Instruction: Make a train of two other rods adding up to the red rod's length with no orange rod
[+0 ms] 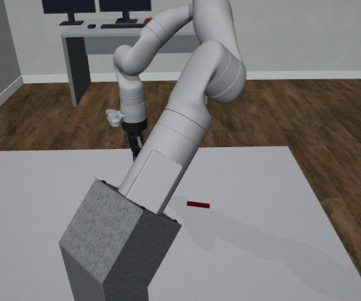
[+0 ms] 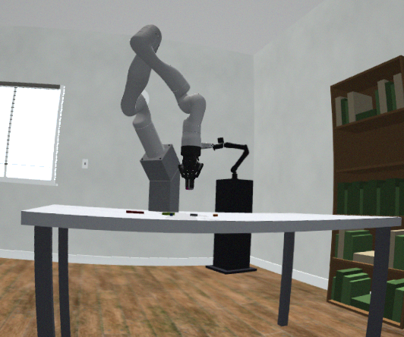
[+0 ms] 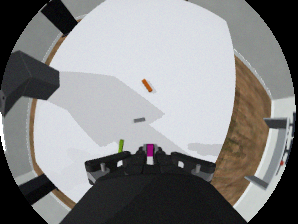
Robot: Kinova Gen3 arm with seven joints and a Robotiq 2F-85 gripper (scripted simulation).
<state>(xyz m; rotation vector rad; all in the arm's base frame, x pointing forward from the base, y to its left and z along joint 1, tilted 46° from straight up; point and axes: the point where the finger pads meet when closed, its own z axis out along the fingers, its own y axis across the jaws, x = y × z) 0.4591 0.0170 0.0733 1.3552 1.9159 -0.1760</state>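
The red rod lies 130 mm behind my hand, 170 mm to the right of it and 110 mm below it. Round my hand: grey rod: 40 mm behind, 40 mm to the left, 110 mm below; then blue rod: 10 mm behind, 70 mm to the right, 110 mm below; then magenta rod: 10 mm below.
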